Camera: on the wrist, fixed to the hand. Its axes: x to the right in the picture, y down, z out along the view.
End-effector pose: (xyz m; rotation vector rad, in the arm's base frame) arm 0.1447 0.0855 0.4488 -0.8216 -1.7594 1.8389
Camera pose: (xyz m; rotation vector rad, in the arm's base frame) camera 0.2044 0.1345 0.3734 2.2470 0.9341 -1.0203
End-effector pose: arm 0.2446 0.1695 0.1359 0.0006 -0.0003 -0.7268
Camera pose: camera 0.2943 0.2267 0.0590 -0.3503 0.5849 0.8405
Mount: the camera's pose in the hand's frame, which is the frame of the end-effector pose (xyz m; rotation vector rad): -0.0009 0.0757 -0.0769 -0.5772 0.4554 1.5361
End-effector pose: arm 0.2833 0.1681 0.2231 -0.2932 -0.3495 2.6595
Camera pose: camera 0.2741 0.1168 0.1286 0.9756 0.5113 -1.7562
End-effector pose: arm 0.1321 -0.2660 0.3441 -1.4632 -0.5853 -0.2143
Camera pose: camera 0.1862 -0.3318 0.2779 -1.9378 1.1019 0.5347
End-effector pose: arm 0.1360 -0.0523 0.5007 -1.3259 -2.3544 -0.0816
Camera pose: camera 0.2252 -0.0320 0.5579 -2.6155 -0.5110 -0.5137
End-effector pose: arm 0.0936 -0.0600 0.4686 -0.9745 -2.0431 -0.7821
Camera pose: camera 0.1832 -0.0788 0.5257 -1.9757 -0.2778 -0.5577
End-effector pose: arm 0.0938 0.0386 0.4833 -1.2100 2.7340 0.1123
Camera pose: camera 0.0302 0.0802 0.5599 -0.8820 -2.3796 -0.6131
